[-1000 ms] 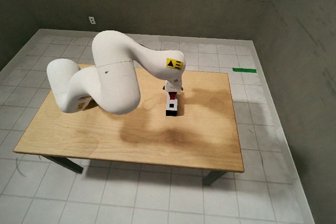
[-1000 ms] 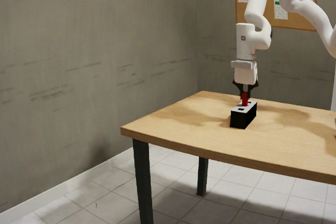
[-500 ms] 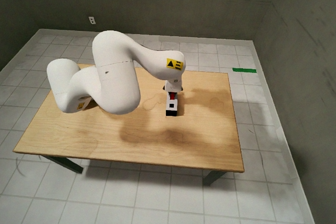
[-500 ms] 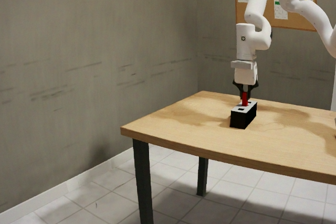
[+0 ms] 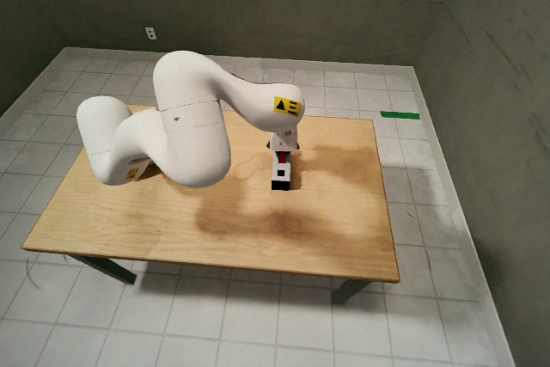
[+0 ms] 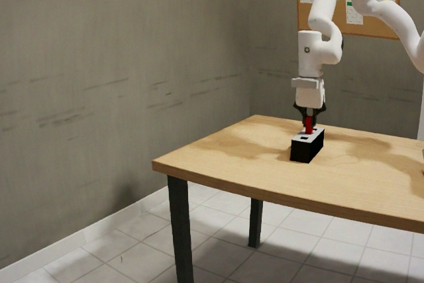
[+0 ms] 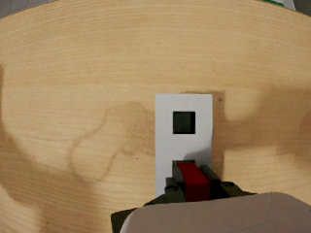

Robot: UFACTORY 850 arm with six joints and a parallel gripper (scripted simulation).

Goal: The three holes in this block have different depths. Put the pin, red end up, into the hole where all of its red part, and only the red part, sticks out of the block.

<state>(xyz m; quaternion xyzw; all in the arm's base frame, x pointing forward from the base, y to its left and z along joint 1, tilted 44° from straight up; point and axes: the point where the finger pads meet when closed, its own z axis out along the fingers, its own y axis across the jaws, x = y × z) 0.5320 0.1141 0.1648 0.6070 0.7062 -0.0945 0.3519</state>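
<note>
Right now the pin is 10 mm below my hand. Round my hand: black block: 80 mm below.
</note>
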